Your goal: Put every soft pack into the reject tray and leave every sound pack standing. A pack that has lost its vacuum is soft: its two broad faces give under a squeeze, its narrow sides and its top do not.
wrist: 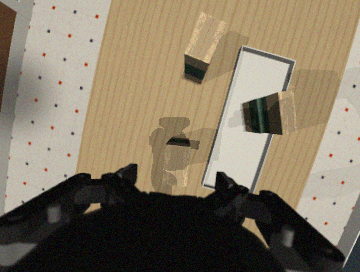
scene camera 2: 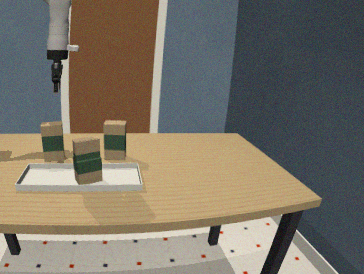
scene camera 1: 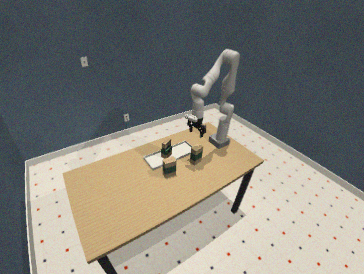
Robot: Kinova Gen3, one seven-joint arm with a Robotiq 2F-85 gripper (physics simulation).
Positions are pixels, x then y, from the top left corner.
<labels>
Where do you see a white reject tray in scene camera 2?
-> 37, 176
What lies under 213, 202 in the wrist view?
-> My gripper.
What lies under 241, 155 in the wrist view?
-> A white reject tray.
</labels>
